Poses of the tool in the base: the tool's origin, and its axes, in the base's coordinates. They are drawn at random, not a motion.
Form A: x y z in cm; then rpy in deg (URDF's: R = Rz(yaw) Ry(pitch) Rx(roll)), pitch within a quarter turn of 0, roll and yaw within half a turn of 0.
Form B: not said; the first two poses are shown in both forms.
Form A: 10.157, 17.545, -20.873, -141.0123, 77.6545, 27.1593
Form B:
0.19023, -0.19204, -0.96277, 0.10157
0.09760, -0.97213, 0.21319, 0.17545
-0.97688, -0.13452, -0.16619, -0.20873
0, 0, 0, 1

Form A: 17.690, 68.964, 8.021, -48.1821, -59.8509, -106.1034
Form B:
-0.13931, 0.46185, 0.87595, 0.17690
-0.48254, -0.80410, 0.34723, 0.68964
0.86472, -0.37431, 0.33488, 0.08021
0, 0, 0, 1

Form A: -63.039, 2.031, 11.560, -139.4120, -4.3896, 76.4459
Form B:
0.23368, 0.74993, -0.61887, -0.63039
0.96930, -0.12957, 0.20899, 0.02031
0.07654, -0.64871, -0.75718, 0.11560
0, 0, 0, 1

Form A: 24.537, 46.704, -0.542, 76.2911, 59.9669, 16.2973
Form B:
0.48039, 0.74077, 0.46955, 0.24537
0.14045, 0.46349, -0.87490, 0.46704
-0.86574, 0.48624, 0.11861, -0.00542
0, 0, 0, 1

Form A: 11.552, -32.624, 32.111, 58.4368, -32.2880, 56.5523
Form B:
0.46595, -0.68762, 0.55684, 0.11552
0.70537, -0.09127, -0.70294, -0.32624
0.53418, 0.72031, 0.44250, 0.32111
0, 0, 0, 1

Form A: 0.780, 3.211, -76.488, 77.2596, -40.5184, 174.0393
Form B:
-0.75609, 0.60737, 0.24379, 0.00780
0.07894, -0.28515, 0.95523, 0.03211
0.64969, 0.74148, 0.16765, -0.76488
0, 0, 0, 1

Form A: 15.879, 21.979, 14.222, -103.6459, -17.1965, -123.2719
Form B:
-0.52409, -0.35487, 0.77421, 0.15879
-0.79870, -0.11078, -0.59144, 0.21979
0.29565, -0.92833, -0.22537, 0.14222
0, 0, 0, 1

